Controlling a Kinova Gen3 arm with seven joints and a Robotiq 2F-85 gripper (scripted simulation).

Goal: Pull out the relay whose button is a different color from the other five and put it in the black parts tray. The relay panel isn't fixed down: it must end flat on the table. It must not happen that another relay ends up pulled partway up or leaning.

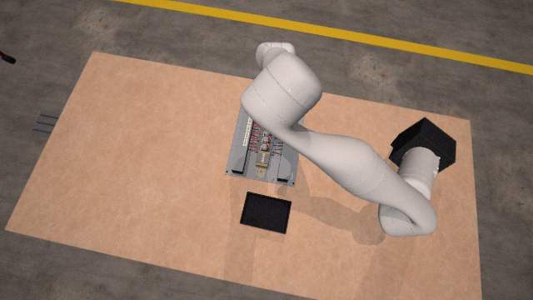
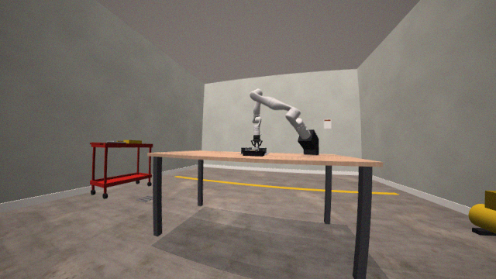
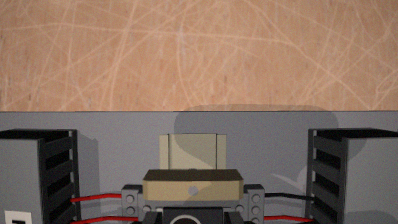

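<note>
Right now the dark relay is 1 cm below my hand. Round my hand: grey relay panel: 4 cm behind, 10 cm to the left, 3 cm below; then black parts tray: 17 cm behind, 34 cm to the left, 4 cm below.
</note>
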